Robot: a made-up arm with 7 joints. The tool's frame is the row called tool.
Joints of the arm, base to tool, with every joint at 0 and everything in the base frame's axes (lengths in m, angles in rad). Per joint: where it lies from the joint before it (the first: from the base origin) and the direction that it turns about. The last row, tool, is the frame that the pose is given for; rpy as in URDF.
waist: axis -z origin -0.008 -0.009 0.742
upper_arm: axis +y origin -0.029 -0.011 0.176
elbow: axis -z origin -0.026 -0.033 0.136
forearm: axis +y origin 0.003 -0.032 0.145
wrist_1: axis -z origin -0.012 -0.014 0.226
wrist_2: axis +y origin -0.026 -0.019 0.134
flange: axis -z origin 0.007 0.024 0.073
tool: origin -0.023 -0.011 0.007 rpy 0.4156 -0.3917 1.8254
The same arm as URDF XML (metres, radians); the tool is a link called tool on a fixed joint. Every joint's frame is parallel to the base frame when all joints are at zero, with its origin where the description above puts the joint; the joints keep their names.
<robot name="arm">
<joint name="waist" type="continuous"><parent link="base_link"/><child link="link1"/><origin xyz="-0.008 -0.009 0.742"/><axis xyz="0 0 -1"/></joint>
<joint name="upper_arm" type="continuous"><parent link="link1"/><child link="link2"/><origin xyz="-0.029 -0.011 0.176"/><axis xyz="0 1 0"/></joint>
<joint name="elbow" type="continuous"><parent link="link2"/><child link="link3"/><origin xyz="-0.026 -0.033 0.136"/><axis xyz="0 0 -1"/></joint>
<joint name="forearm" type="continuous"><parent link="link3"/><child link="link4"/><origin xyz="0.003 -0.032 0.145"/><axis xyz="0 1 0"/></joint>
<joint name="wrist_1" type="continuous"><parent link="link4"/><child link="link5"/><origin xyz="-0.012 -0.014 0.226"/><axis xyz="0 0 -1"/></joint>
<joint name="wrist_2" type="continuous"><parent link="link5"/><child link="link6"/><origin xyz="-0.026 -0.019 0.134"/><axis xyz="0 1 0"/></joint>
<joint name="flange" type="continuous"><parent link="link6"/><child link="link7"/><origin xyz="0.007 0.024 0.073"/><axis xyz="0 0 -1"/></joint>
<joint name="tool_fixed" type="fixed"><parent link="link7"/><child link="tool"/><origin xyz="-0.023 -0.011 0.007" rpy="0.4156 -0.3917 1.8254"/></joint>
<link name="base_link"/>
<link name="link1"/>
<link name="link2"/>
<link name="link3"/>
<link name="link4"/>
<link name="link5"/>
<link name="link6"/>
<link name="link7"/>
<link name="tool"/>
</robot>

